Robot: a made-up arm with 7 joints.
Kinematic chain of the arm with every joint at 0, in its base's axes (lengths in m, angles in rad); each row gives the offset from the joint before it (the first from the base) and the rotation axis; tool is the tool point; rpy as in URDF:
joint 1: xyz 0 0 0.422 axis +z
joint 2: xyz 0 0 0 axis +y
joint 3: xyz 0 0 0.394 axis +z
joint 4: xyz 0.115 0 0 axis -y
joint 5: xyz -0.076 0 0.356 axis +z
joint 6: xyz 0 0 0 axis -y
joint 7: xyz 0.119 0 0 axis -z
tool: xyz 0 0 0 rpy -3.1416 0 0
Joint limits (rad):
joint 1: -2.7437..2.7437
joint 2: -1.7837..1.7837
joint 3: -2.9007..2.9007
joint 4: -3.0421..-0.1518
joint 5: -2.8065..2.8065
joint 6: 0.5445..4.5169
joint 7: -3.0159..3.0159
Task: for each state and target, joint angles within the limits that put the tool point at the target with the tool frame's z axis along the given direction. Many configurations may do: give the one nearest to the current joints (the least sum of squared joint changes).
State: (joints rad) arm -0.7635 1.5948 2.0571 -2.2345 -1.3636 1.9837 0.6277
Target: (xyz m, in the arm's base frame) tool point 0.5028 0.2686 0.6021 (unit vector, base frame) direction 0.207 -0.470 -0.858
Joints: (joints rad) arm -0.8238 1.0171 1.7708 -2.0956 -1.3458 1.2742 0.6277
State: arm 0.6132 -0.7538 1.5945 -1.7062 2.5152 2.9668 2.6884
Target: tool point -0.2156 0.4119 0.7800 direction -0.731 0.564 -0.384
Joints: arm 0.7404 -0.5649 1.1538 -2.0675 1.7462 2.3804 2.6884
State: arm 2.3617 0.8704 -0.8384 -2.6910 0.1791 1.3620 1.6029
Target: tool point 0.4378 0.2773 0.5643 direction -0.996 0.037 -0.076
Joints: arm 1.6647 0.2528 -1.2999 -2.0607 0.7146 0.6651 1.6029
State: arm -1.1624 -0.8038 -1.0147 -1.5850 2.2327 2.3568 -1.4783
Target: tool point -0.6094 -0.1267 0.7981 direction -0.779 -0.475 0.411
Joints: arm -0.4917 -0.6742 -1.7288 -0.9412 2.4744 3.1087 -1.4783
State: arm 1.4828 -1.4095 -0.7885 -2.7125 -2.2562 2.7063 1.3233
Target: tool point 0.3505 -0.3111 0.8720 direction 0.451 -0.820 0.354
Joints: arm 1.2060 -1.2163 -0.9140 -1.8048 -2.7492 2.0511 1.3233
